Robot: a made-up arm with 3 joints.
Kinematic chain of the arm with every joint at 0, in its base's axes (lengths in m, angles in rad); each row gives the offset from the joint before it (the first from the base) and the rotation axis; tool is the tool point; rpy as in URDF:
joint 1: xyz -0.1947 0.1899 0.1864 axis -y
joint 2: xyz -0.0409 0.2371 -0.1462 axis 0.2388 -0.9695 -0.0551
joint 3: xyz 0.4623 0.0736 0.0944 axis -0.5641 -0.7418 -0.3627
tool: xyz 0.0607 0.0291 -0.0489 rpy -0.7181 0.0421 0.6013
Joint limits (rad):
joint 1: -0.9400..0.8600
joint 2: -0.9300..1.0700
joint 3: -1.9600..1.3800
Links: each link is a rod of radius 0.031 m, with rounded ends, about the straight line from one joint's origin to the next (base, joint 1, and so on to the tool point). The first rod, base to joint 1, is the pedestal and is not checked.
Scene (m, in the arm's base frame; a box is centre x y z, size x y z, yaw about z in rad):
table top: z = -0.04
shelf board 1: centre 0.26 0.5 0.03 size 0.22 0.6 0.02 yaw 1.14
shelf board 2: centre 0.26 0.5 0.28 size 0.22 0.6 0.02 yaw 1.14
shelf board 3: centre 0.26 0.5 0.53 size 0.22 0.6 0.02 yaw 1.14
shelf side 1: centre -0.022 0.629 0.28 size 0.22 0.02 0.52 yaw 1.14
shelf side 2: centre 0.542 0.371 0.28 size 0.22 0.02 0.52 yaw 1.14
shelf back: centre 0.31 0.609 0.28 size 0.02 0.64 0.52 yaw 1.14
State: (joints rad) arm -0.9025 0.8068 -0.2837
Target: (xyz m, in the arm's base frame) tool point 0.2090 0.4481 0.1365
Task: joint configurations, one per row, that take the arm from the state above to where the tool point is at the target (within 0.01 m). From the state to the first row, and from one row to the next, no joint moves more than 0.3 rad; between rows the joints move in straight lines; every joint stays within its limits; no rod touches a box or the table.
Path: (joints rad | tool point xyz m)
1: -0.8940 0.8094 -0.0235 | 0.1985 0.4636 0.1259
2: -0.8855 0.8119 0.2368 | 0.2090 0.4481 0.1365

